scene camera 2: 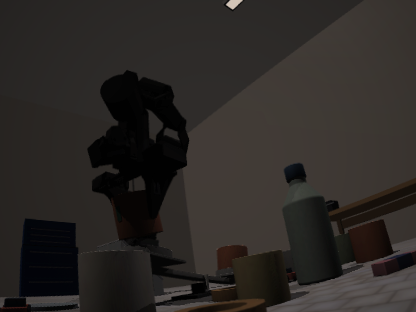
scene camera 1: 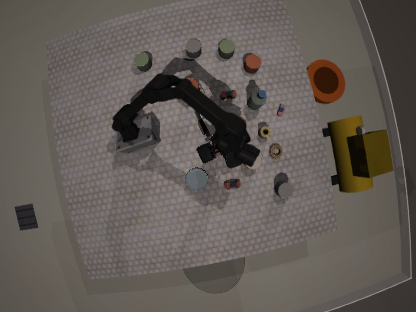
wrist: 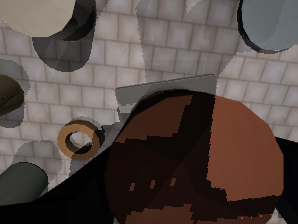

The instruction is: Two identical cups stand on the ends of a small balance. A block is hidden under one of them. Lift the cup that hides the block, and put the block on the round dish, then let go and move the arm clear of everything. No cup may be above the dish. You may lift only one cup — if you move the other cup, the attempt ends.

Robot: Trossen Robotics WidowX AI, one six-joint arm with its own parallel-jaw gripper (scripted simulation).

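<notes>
My gripper [scene camera 2: 137, 223], which I also see in the wrist view [wrist: 175, 141], is holding a rust-brown cup [scene camera 2: 131, 215]. There is another rust-brown cup [scene camera 2: 370, 241] in the scene, and a balance [scene camera 2: 160, 257] as well.
</notes>
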